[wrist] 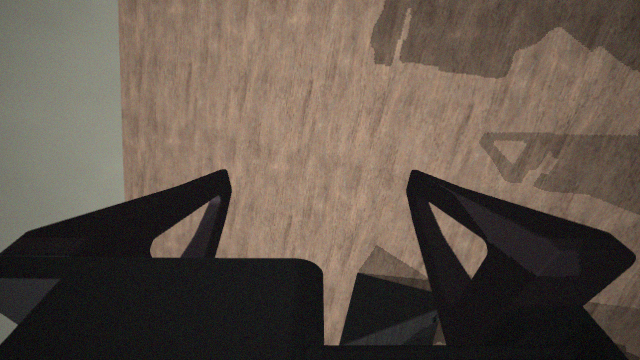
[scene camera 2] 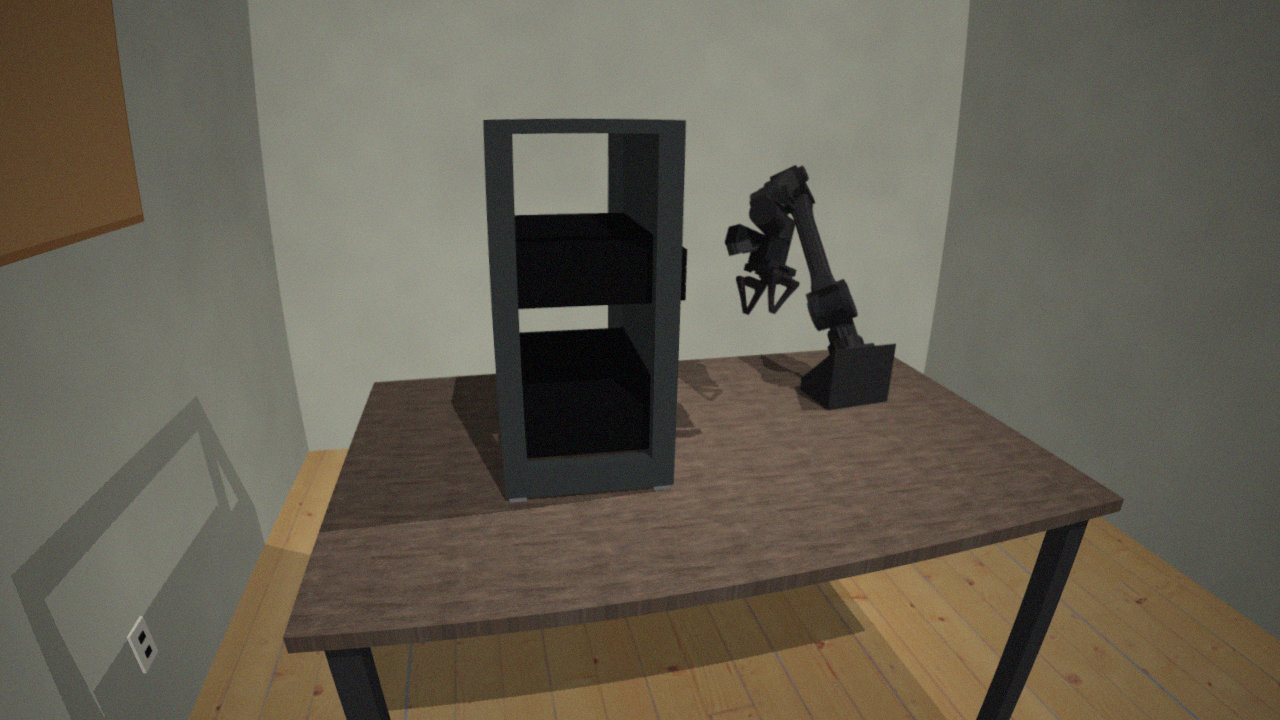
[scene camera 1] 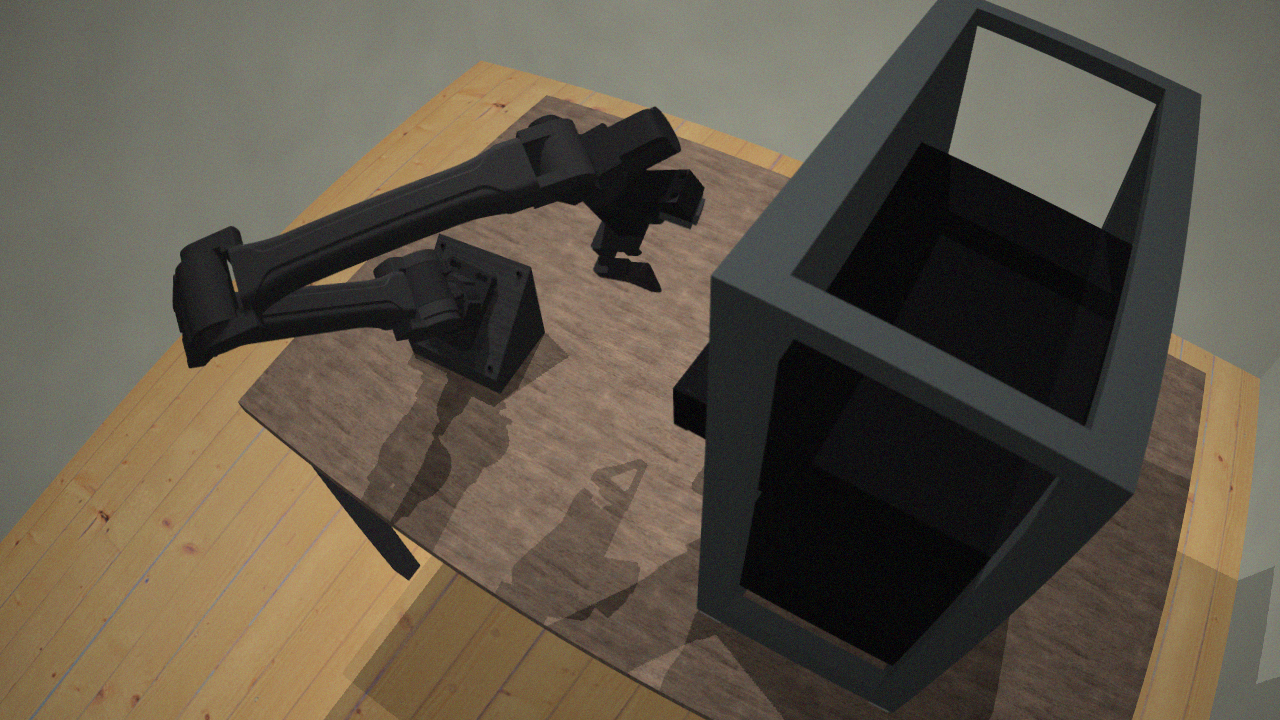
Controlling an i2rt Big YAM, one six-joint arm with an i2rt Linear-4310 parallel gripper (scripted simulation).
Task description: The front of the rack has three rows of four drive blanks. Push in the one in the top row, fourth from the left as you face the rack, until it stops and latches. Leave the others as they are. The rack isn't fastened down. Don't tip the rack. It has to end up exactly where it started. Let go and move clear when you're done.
Labels:
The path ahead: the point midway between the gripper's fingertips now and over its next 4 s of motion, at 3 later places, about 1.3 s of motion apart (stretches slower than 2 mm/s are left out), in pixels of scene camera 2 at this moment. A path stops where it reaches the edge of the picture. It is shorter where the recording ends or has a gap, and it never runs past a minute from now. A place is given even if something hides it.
My gripper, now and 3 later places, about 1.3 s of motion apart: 758,313; 744,263; 746,241; 713,240

